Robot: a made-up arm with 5 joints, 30 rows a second.
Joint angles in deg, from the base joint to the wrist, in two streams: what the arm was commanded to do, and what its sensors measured. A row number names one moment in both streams.
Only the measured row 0 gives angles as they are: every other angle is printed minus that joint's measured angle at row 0.
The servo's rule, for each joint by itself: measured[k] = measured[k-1] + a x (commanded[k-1-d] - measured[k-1]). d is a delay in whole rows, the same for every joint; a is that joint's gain. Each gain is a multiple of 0.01, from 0.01 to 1. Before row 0 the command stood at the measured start. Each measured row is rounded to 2 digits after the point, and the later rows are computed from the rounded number. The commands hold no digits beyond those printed.
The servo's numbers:
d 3
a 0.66 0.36 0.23 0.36 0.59
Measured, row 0:
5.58, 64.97, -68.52, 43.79, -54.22
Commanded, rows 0 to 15:
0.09, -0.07, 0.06, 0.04, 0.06
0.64, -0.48, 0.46, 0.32, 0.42
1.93, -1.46, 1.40, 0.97, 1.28
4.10, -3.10, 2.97, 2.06, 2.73
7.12, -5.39, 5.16, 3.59, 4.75
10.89, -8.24, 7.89, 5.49, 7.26
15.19, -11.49, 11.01, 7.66, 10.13
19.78, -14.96, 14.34, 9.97, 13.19
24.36, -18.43, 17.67, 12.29, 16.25
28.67, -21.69, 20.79, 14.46, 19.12
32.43, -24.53, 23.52, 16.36, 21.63
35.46, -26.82, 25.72, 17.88, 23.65
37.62, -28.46, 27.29, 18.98, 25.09
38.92, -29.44, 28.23, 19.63, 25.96
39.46, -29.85, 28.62, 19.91, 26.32
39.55, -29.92, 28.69, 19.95, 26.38
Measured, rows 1 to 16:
0.00, 0.00, 0.00, 0.00, 0.00
0.00, 0.00, 0.00, 0.00, 0.00
0.00, 0.00, 0.00, 0.00, 0.00
0.06, -0.03, 0.01, 0.01, 0.04
0.44, -0.19, 0.11, 0.12, 0.26
1.42, -0.65, 0.41, 0.43, 0.86
3.19, -1.53, 1.00, 1.02, 1.96
5.78, -2.92, 1.96, 1.95, 3.61
9.15, -4.84, 3.32, 3.22, 5.76
13.14, -7.23, 5.09, 4.82, 8.34
17.52, -10.01, 7.22, 6.67, 11.20
22.03, -13.04, 9.62, 8.69, 14.18
26.41, -16.15, 12.19, 10.77, 17.09
30.38, -19.17, 14.80, 12.78, 19.77
33.73, -21.92, 17.31, 14.62, 22.06
36.30, -24.27, 19.61, 16.19, 23.85

